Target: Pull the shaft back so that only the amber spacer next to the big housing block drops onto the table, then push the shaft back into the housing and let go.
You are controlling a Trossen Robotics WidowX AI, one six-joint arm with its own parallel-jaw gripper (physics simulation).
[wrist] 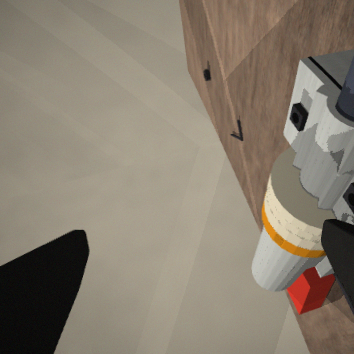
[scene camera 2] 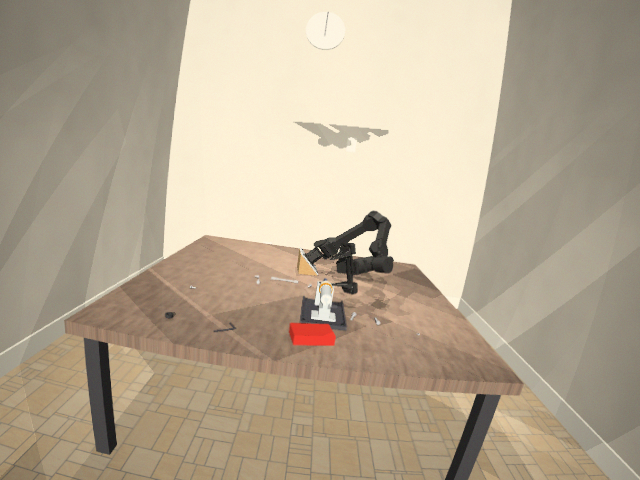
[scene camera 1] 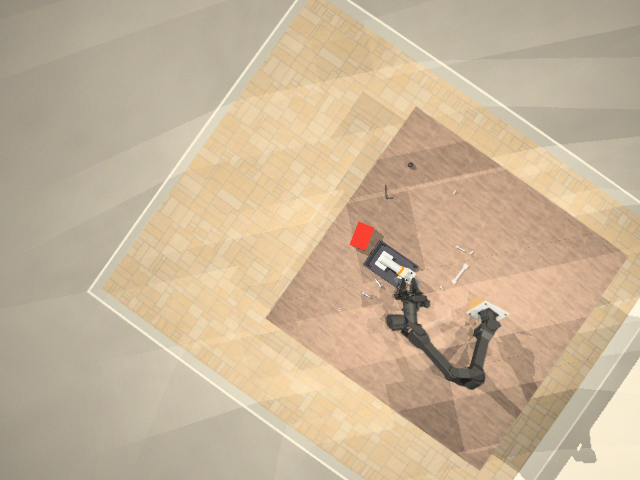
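Seen in the pictures: gripper, fingertip midpoint: (wrist: 205, 236) (scene camera 2: 331, 272) (scene camera 1: 407, 277); arm's base at its link origin: (scene camera 2: 308, 259) (scene camera 1: 488, 313).
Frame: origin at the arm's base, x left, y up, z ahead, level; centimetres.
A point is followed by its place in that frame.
Note:
The amber spacer (scene camera 1: 401, 270) {y 4.6, x 7.3, z 46.6 cm} (scene camera 2: 325, 284) {y 4.5, x 7.0, z 46.6 cm} (wrist: 287, 242) {y 4.1, x 8.8, z 46.2 cm} is an orange band in line between a pale grey cylinder (wrist: 276, 267) and a cream ringed section (wrist: 290, 215) {y 4.3, x 8.4, z 43.9 cm}. Beyond the cream section is a light grey block (wrist: 310, 135) with dark bolts. The dark blue shaft (wrist: 348, 97) {y 3.1, x 7.5, z 39.1 cm} stands out of that block at the right edge of the wrist view. The assembly is on a dark tray (scene camera 1: 400, 253) (scene camera 2: 338, 326). My gripper (scene camera 1: 407, 284) {y 7.9, x 8.5, z 43.3 cm} (wrist: 205, 236) {y 7.9, x 8.5, z 43.3 cm} is open and empty at the block end; its right finger overlaps the assembly in the wrist view. Finger contact cannot be told.
A red block (scene camera 1: 361, 236) {y -2.6, x 4.3, z 69.9 cm} (scene camera 2: 312, 334) {y -2.6, x 4.1, z 72.8 cm} (wrist: 311, 292) {y -3.2, x 9.3, z 66.1 cm} lies beside the tray, near the table edge. A black L-shaped key (scene camera 1: 386, 193) {y -5.2, x -20.3, z 72.1 cm} (scene camera 2: 225, 328) {y -5.2, x -20.9, z 72.6 cm} (wrist: 239, 131) {y -5.3, x -19.4, z 69.4 cm}, a small dark nut (scene camera 1: 410, 164) {y -4.6, x -38.8, z 70.7 cm} (scene camera 2: 169, 315) {y -4.6, x -38.7, z 71.1 cm}, a pale wrench (scene camera 1: 460, 273) {y -5.1, x -9.1, z 19.3 cm} and several bolts lie on the table.

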